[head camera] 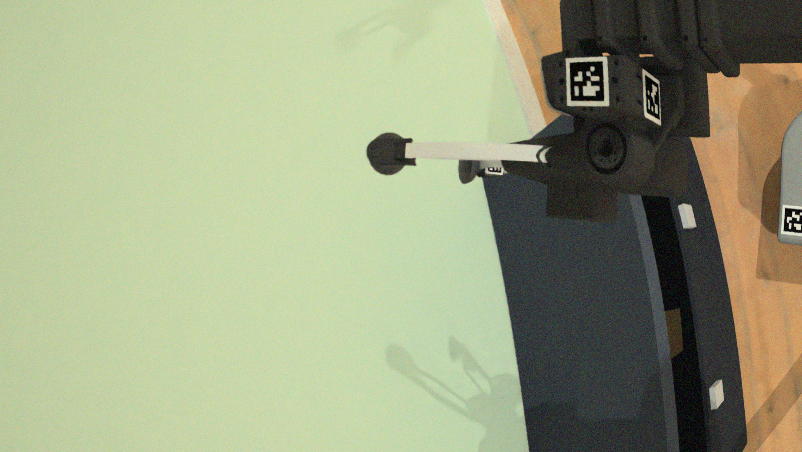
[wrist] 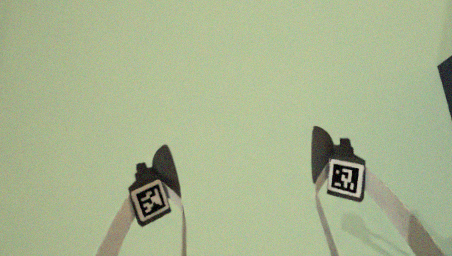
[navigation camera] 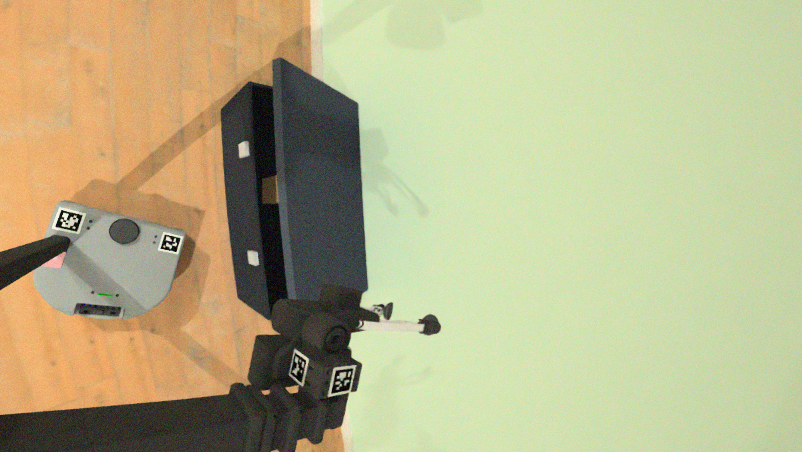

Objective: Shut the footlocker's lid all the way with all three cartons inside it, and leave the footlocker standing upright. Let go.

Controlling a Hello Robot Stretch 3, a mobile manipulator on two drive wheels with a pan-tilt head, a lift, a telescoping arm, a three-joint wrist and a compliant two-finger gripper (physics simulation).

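Note:
Dark blue footlocker (head camera: 587,300), (navigation camera: 307,133). Gripper (head camera: 417,159), (wrist: 241,154), (navigation camera: 413,317).

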